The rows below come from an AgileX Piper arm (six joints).
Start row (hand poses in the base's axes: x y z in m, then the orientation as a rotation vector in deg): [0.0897 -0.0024 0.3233 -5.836 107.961 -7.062]
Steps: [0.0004 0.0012 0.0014 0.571 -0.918 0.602]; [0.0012 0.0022 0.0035 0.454 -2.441 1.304]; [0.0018 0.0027 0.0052 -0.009 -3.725 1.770]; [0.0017 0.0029 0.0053 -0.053 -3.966 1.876]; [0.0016 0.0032 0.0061 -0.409 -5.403 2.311]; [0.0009 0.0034 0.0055 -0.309 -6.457 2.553]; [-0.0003 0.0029 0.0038 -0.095 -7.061 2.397]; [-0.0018 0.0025 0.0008 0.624 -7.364 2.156]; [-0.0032 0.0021 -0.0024 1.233 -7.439 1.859]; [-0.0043 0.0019 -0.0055 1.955 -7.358 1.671]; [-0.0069 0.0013 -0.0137 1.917 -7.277 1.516]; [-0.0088 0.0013 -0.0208 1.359 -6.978 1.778]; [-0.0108 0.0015 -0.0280 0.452 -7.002 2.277]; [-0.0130 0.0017 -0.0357 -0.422 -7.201 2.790]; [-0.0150 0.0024 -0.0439 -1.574 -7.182 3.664]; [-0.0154 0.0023 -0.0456 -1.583 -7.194 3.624]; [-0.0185 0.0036 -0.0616 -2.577 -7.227 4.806]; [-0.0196 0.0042 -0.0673 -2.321 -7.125 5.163]
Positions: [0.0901 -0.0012 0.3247 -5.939 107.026 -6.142]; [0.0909 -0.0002 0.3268 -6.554 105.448 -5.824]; [0.0915 0.0003 0.3285 -7.197 104.110 -5.982]; [0.0914 0.0005 0.3286 -7.305 103.860 -5.959]; [0.0913 0.0008 0.3294 -7.827 102.375 -6.041]; [0.0906 0.0010 0.3288 -7.894 101.309 -5.818]; [0.0894 0.0005 0.3271 -7.556 100.730 -5.743]; [0.0879 0.0001 0.3241 -6.828 100.478 -5.251]; [0.0865 -0.0003 0.3209 -6.141 100.452 -4.890]; [0.0854 -0.0005 0.3178 -5.491 100.573 -4.347]; [0.0828 -0.0011 0.3096 -5.381 100.664 -4.483]; [0.0809 -0.0011 0.3025 -6.019 100.922 -4.813]; [0.0789 -0.0009 0.2953 -7.084 100.822 -5.317]; [0.0767 -0.0007 0.2876 -8.124 100.542 -5.786]; [0.0747 0.0000 0.2794 -9.701 100.425 -6.263]; [0.0743 -0.0001 0.2777 -9.669 100.416 -6.298]; [0.0712 0.0012 0.2617 -11.416 100.215 -6.423]; [0.0701 0.0018 0.2560 -11.583 100.296 -5.944]
